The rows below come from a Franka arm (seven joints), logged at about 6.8 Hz.
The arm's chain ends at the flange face. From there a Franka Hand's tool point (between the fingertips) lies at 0.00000 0.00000 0.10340 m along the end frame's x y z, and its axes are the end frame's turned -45 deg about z.
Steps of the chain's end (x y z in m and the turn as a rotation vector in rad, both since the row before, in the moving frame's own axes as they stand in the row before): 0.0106, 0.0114, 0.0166, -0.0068, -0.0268, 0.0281; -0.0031, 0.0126, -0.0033, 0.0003, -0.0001, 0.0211; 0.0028, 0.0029, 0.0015, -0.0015, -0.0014, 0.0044; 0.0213, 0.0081, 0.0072, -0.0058, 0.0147, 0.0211; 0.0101, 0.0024, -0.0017, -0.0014, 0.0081, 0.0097; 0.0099, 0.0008, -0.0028, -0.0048, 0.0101, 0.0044
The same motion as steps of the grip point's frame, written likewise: -0.0030, 0.0141, 0.0166, 0.0141, -0.0238, 0.0281; -0.0111, 0.0067, -0.0033, 0.0003, 0.0001, 0.0211; -0.0003, 0.0040, 0.0015, -0.0001, -0.0021, 0.0044; 0.0100, 0.0223, 0.0072, -0.0145, 0.0063, 0.0211; 0.0059, 0.0095, -0.0017, -0.0067, 0.0047, 0.0097; 0.0068, 0.0087, -0.0028, -0.0105, 0.0037, 0.0044
